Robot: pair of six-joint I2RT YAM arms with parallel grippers.
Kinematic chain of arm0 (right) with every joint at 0, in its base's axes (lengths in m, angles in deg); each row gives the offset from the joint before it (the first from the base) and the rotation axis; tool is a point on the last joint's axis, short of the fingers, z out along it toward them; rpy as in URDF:
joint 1: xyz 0 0 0.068 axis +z
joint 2: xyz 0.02 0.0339 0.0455 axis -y
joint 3: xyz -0.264 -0.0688 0 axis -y
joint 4: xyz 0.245 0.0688 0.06 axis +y
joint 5: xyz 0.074 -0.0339 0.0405 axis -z
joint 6: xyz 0.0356 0 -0.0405 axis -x
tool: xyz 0 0 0 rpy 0 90 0
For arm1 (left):
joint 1: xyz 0 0 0.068 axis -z
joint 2: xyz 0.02 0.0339 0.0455 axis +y
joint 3: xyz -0.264 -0.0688 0 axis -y
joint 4: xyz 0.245 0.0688 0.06 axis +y
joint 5: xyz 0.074 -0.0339 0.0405 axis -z
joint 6: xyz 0.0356 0 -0.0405 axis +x
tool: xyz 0 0 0 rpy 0 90 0
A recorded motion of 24 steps. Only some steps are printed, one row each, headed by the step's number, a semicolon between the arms.
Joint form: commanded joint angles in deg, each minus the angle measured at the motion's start. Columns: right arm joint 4, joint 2, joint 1, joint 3, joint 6, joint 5; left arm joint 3, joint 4, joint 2, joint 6, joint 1, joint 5.
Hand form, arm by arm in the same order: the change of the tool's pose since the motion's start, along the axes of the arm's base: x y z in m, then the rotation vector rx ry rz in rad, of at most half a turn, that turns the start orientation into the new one. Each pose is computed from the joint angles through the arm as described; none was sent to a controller.
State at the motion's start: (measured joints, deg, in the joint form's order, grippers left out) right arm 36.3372 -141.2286 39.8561 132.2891 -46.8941 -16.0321; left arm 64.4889 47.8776 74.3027 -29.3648 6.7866 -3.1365
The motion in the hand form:
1: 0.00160 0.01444 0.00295 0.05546 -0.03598 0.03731; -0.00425 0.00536 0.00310 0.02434 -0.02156 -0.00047
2: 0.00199 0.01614 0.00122 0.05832 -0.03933 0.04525; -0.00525 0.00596 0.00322 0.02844 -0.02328 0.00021
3: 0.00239 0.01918 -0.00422 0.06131 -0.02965 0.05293; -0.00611 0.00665 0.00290 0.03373 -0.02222 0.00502
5: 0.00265 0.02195 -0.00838 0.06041 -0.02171 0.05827; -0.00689 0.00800 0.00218 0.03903 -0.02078 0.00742
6: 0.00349 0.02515 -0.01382 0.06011 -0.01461 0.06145; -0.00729 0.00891 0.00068 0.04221 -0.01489 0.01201
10: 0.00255 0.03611 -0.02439 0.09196 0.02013 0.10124; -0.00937 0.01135 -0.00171 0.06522 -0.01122 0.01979
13: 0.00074 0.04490 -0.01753 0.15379 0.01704 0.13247; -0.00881 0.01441 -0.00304 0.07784 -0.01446 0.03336
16: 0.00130 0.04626 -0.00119 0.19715 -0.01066 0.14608; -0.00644 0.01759 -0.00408 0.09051 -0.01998 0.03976
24: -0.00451 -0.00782 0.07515 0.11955 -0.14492 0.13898; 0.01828 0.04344 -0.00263 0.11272 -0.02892 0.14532
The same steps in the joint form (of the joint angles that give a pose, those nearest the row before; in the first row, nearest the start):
1: -2.06 -2.47 0.92 4.02 0.05 -1.63; -0.59 -0.33 -1.44 1.68 -0.99 -0.73
2: -2.32 -2.91 1.01 4.38 0.31 -1.89; -0.77 -0.33 -1.70 1.85 -1.07 -0.90
3: -2.41 -3.87 1.19 4.99 0.14 -2.42; -0.94 -0.24 -1.88 1.85 -1.16 -1.25
5: -2.06 -4.84 1.36 5.96 0.05 -2.69; -1.21 -0.24 -2.06 2.12 -1.42 -1.43
6: -1.88 -6.07 1.54 7.10 -0.13 -2.86; -1.47 -0.15 -2.06 2.12 -1.60 -1.61
10: -1.62 -9.15 2.24 10.44 -1.00 -5.85; -2.26 -0.24 -2.50 2.73 -1.95 -2.75
13: -3.11 -10.20 2.86 12.99 -2.32 -8.39; -2.61 -0.77 -2.50 3.00 -2.57 -3.45
16: -3.37 -10.21 2.86 15.72 -2.67 -9.45; -2.70 -1.56 -2.15 3.70 -3.27 -3.89
24: 3.20 2.85 -0.73 9.14 6.01 -6.57; 1.24 -3.67 3.12 3.96 -8.79 -5.21

